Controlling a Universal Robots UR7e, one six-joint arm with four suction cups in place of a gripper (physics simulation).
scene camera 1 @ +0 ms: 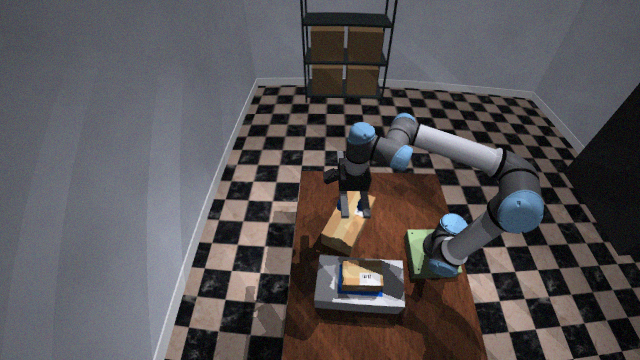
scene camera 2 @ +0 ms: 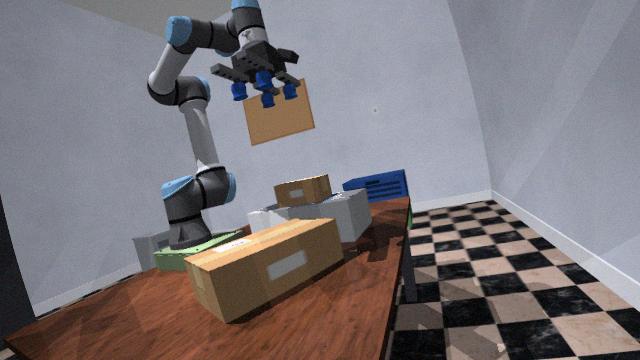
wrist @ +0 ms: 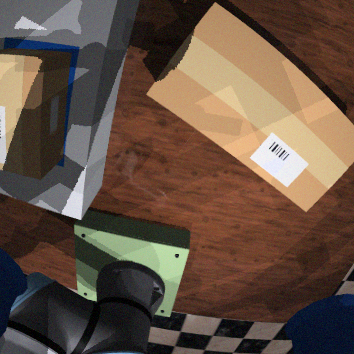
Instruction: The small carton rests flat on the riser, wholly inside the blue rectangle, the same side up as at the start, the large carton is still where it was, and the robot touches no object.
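Frame: origin at the arm's base, x ahead, y left, z up, level; centimetres.
Seen in the pictures: hand, tool point: [scene camera 1: 350, 191] [scene camera 2: 267, 97] [wrist: 163, 242]; arm's base, link origin: [scene camera 2: 191, 243] [wrist: 130, 285].
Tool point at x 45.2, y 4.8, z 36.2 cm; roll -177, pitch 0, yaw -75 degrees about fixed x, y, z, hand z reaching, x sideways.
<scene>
Pixels of each thing's top centre, then the offset from my tool point to it. "pt": a spot on its surface instead. Level surfaces: height alone.
- small carton, top centre: [wrist: 5, 116] [scene camera 2: 301, 180] [scene camera 1: 362, 272] dx -10.4, dy +20.1, dz -22.9 cm
- grey riser, top centre: [wrist: 31, 101] [scene camera 2: 306, 201] [scene camera 1: 360, 280] dx -10.5, dy +20.6, dz -30.2 cm
- blue rectangle, surface spot: [wrist: 75, 65] pt dx -3.4, dy +15.2, dz -30.2 cm
- large carton, top centre: [wrist: 271, 117] [scene camera 2: 262, 238] [scene camera 1: 349, 214] dx -0.2, dy -11.8, dz -32.3 cm
- wooden table, surface height: dz -42.2 cm
The small carton [scene camera 1: 352, 270] [scene camera 2: 302, 191] [wrist: 17, 90] lies flat, label up, on the grey riser [scene camera 1: 326, 296] [scene camera 2: 357, 215] [wrist: 102, 70]. The blue rectangle [scene camera 1: 340, 282] [wrist: 75, 65] shows along its left and front edges in scene camera 1; I cannot tell whether the edge toward the arm base lies inside. The large carton [scene camera 1: 340, 230] [scene camera 2: 270, 270] [wrist: 265, 100] lies flat on the table, angled beside the riser. My gripper [scene camera 1: 351, 204] [scene camera 2: 265, 91] is open, its cups bare, high above the large carton and apart from both cartons. In scene camera 1 it hides part of the large carton.
The green base plate [scene camera 1: 418, 250] [scene camera 2: 165, 261] [wrist: 162, 255] of the arm stands on the wooden table [scene camera 1: 400, 200] [scene camera 2: 320, 310] [wrist: 200, 240] beside the riser. A blue crate [scene camera 2: 392, 186] is beyond the riser. A shelf rack [scene camera 1: 347, 20] with boxes stands at the far wall.
</scene>
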